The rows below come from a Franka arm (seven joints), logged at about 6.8 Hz.
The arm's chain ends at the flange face. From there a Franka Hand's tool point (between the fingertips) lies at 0.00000 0.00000 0.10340 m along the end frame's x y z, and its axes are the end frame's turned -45 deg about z.
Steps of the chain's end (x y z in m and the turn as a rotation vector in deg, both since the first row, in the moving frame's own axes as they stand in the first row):
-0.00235 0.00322 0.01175 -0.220 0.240 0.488
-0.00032 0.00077 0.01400 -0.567 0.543 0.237
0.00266 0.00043 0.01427 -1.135 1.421 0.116
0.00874 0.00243 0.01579 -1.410 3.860 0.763
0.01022 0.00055 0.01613 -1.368 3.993 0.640
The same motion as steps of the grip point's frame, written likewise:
-0.00392 0.00120 0.01175 -0.325 0.014 0.488
-0.00080 0.00173 0.01399 -0.785 -0.017 0.237
0.00194 0.00545 0.01422 -1.807 0.202 0.116
0.00754 0.01464 0.01552 -3.726 1.732 0.763
0.01015 0.01447 0.01585 -3.791 1.856 0.640

